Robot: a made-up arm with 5 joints.
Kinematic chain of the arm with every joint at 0, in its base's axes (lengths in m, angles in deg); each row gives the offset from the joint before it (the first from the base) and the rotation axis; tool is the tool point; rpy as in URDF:
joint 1: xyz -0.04 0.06 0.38 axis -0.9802 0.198 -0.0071
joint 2: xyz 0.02 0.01 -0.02 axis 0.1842 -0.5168 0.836
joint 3: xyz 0.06 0 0.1 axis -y
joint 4: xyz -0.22 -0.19 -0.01 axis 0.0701 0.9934 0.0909
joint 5: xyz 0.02 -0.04 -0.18 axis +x
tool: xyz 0.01 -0.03 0.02 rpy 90 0 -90
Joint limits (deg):
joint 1: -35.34..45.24
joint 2: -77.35..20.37
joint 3: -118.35..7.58
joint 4: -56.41..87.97
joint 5: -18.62..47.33
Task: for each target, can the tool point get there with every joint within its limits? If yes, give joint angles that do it. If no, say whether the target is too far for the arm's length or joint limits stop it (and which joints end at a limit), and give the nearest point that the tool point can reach.
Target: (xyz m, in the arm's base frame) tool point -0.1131 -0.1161 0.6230
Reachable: yes | joints 17.31 -16.92 -84.71 -43.43 37.76
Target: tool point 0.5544 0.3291 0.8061
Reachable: no: too far | nearest point 0.2523 0.2022 0.8516 | short by 0.331 m
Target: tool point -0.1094 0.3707 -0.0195
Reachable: no: joint limits stop it (at a limit: joint 1, joint 3, joint 5) | nearest point -0.0818 -0.0590 0.0641 | short by 0.439 m
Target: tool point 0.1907 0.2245 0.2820
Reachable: no: joint limits stop it (at a limit: joint 1, joint 2, joint 3, joint 5) | nearest point 0.0698 -0.0893 0.1587 | short by 0.358 m
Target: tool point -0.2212 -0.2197 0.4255
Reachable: yes | joints 16.49 9.70 -16.66 24.62 15.38
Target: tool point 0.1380 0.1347 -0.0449
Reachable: no: joint limits stop it (at a limit: joint 1, joint 2, joint 3, joint 5) | nearest point 0.0070 -0.0586 0.0930 | short by 0.271 m
